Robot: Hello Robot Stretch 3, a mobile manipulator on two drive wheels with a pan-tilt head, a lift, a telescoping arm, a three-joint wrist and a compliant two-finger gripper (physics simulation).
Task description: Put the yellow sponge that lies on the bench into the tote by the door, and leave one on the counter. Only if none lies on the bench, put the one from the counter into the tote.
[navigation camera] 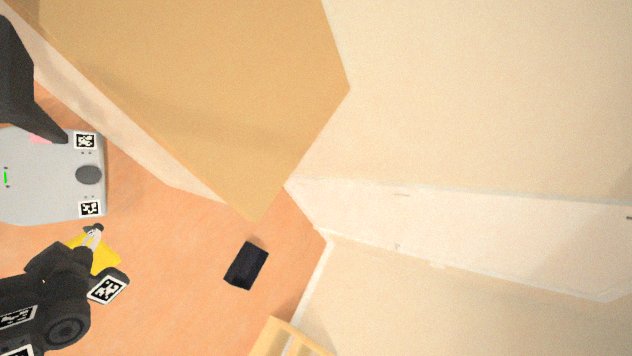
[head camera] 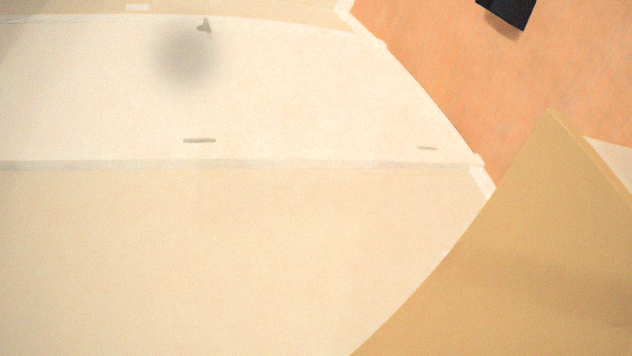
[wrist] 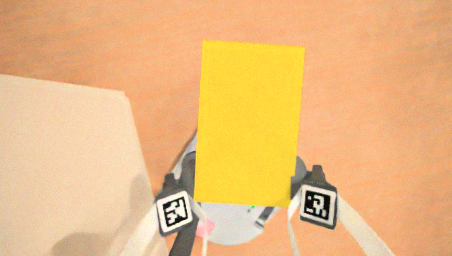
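Pixels of known places: gripper, between the fingertips: (navigation camera: 76, 241) (wrist: 242, 173); robot's base, origin of its link: (navigation camera: 88, 173).
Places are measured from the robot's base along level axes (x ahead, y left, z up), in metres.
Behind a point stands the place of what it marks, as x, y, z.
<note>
My gripper (navigation camera: 100, 252) (wrist: 242, 173) {-0.021, -0.137, 0.566} is shut on a yellow sponge (navigation camera: 111, 259) {0.035, -0.188, 0.603} (wrist: 250, 120) {0.001, -0.176, 0.604}, whose broad face fills the middle of the wrist view, with one fingertip at each side. The gripper is beside the robot's base at the lower left of the navigation view. A dark tote (head camera: 507, 12) {0.847, -0.638, 0.003} (navigation camera: 246, 266) {0.786, -0.758, 0.003} stands on the floor, to the right of the gripper in the navigation view and cut off at the top edge of the head view. No other sponge shows on the visible part of the wooden counter top (head camera: 550, 240) {0.252, 0.058, 0.911} (navigation camera: 225, 90) {0.185, 0.184, 0.910}.
The counter's pointed corner juts out between the robot's base (navigation camera: 45, 175) {-0.105, 0.003, 0.160} and the wall, close to the tote. Its pale side (wrist: 65, 165) {0.175, 0.032, 0.420} is at the left in the wrist view. A white door (head camera: 300, 90) {1.303, -0.288, 0.647} (navigation camera: 475, 215) {1.204, -0.185, 1.375} is beyond. A wooden shelf unit (navigation camera: 265, 335) {0.904, -1.445, 0.064} stands at the bottom edge.
</note>
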